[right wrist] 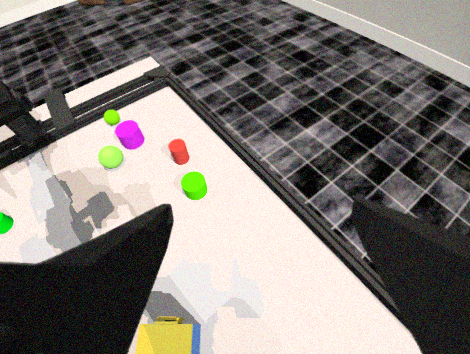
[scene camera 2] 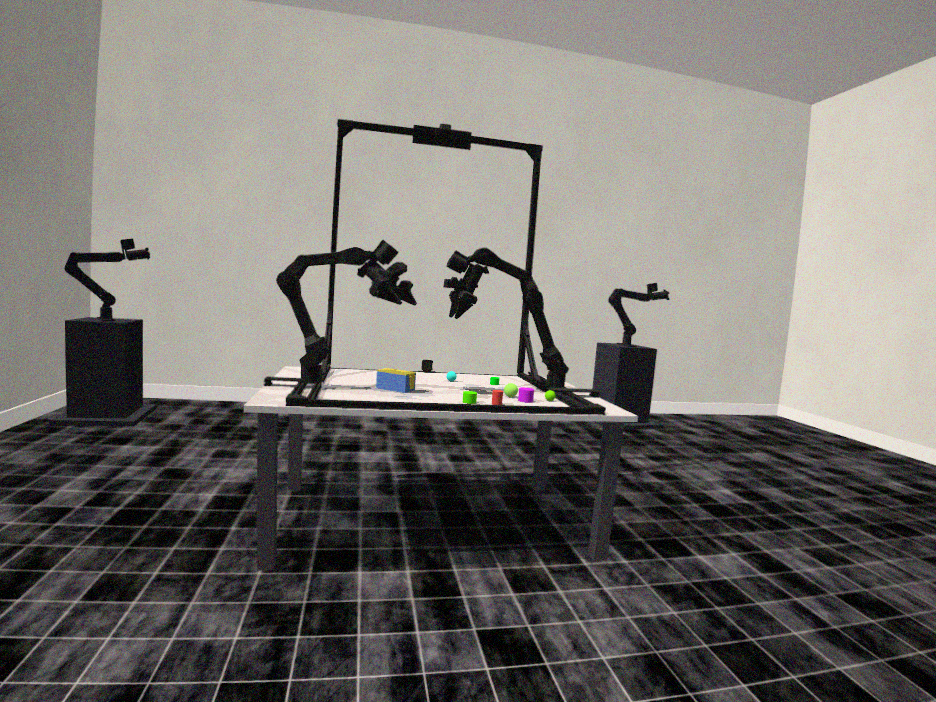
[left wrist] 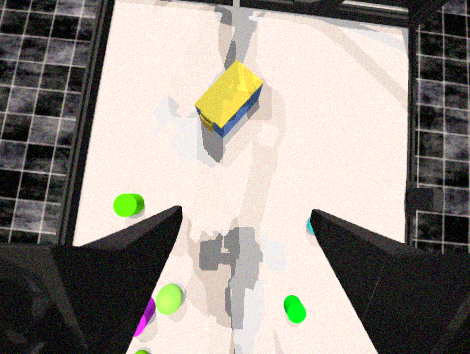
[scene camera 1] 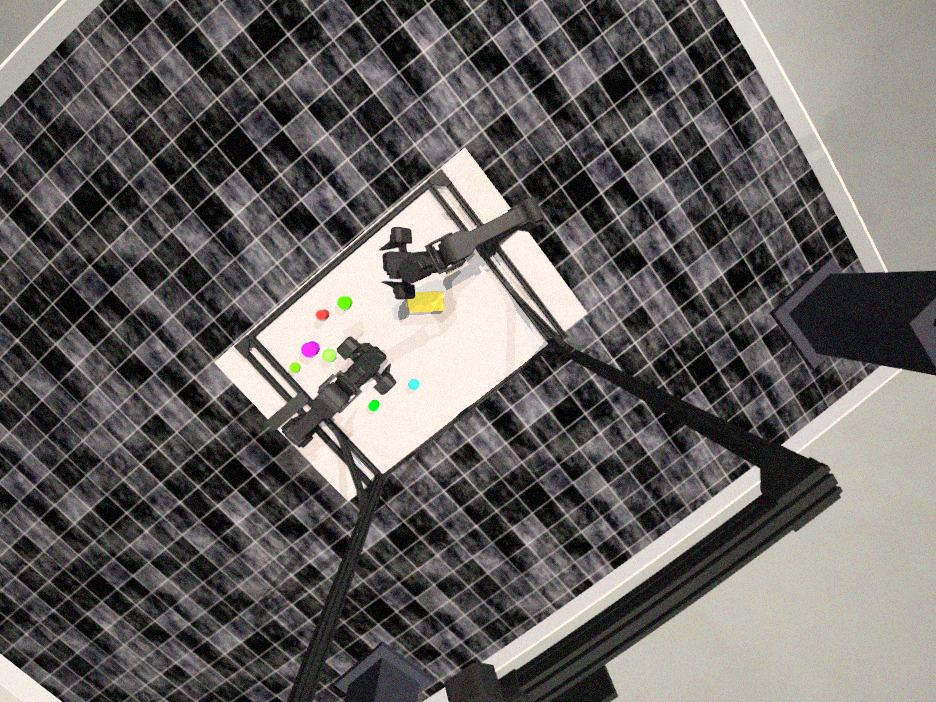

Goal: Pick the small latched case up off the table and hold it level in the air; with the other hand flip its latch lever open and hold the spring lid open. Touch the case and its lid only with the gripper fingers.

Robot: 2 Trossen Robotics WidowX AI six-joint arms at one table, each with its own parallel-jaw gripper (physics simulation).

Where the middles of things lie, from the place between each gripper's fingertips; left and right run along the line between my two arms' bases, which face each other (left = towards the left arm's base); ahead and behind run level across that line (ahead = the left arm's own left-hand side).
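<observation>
Relative to the case [scene camera 2: 396,380], my right hand is 150 mm past it and 280 mm above it.
Relative to the case, my left gripper is 20 mm short of it, 200 mm to the left of it and 230 mm above it.
</observation>
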